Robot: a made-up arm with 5 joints. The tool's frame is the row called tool. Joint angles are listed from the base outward.
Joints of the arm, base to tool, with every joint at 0 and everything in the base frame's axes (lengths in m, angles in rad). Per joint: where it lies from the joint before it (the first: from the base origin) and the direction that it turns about. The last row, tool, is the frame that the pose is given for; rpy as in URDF.
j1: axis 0 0 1 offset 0 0 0.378
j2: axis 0 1 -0.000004 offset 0 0 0
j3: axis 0 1 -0.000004 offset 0.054 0 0.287
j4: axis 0 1 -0.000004 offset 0.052 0 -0.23
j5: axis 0 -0.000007 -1 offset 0.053 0 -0.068
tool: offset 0 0 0 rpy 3.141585 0 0
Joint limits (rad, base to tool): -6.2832..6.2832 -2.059..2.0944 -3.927..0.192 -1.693..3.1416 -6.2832..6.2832
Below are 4 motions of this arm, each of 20 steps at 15 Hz.
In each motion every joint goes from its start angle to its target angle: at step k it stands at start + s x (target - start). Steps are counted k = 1, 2, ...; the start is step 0. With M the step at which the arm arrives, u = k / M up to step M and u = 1 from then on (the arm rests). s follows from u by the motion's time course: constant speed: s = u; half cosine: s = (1 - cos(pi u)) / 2; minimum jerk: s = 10 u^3 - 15 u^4 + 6 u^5.
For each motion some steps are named. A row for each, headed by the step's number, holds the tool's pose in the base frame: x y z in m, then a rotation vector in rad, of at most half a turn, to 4 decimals.
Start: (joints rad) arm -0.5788 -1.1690 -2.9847 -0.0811 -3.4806
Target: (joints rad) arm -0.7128 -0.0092 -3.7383 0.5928 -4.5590
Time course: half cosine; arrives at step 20
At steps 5, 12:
5: -0.4263 0.2906 0.6673 -0.0497 -0.9791 -1.0112
12: -0.2624 0.2064 0.8393 0.0822 -0.4294 -1.6877

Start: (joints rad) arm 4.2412 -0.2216 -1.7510 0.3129 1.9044
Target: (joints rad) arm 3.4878 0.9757 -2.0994 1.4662 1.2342
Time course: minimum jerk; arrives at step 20
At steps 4, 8, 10, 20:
4: -0.1365 -0.2412 0.8492 -0.8459 -1.9742 2.0777
8: -0.2643 -0.3073 0.7447 -1.0155 -2.3011 1.3528
10: -0.3528 -0.3113 0.6504 -1.1270 -2.5022 0.8545
20: -0.4938 -0.1781 0.3598 1.2369 2.6003 0.3538

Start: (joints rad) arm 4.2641 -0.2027 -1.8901 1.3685 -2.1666
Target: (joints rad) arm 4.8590 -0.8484 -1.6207 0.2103 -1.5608
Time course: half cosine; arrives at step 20
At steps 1, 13, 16, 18, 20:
1: -0.1084 -0.2274 0.8151 2.4569 0.1815 -0.4690
13: -0.0006 -0.0388 0.9060 1.2999 0.0909 -0.1463
16: -0.0021 0.0239 0.9079 1.0270 0.0708 0.0382
18: -0.0065 0.0490 0.9058 0.9188 0.0630 0.1181
20: -0.0085 0.0575 0.9047 0.8816 0.0603 0.1463

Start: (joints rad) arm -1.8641 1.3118 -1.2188 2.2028 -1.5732
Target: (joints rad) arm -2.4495 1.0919 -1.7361 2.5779 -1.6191
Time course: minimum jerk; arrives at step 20
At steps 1, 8, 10, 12, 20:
1: -0.0683 -0.2257 0.1710 -0.8402 0.1233 -0.2785
8: -0.1322 -0.2545 0.1947 -0.9442 0.2222 -0.4570
10: -0.1737 -0.2618 0.2138 -1.0011 0.2882 -0.5560
12: -0.2168 -0.2612 0.2366 -1.0553 0.3609 -0.6516
20: -0.2902 -0.2405 0.2842 -1.1415 0.5032 -0.8084

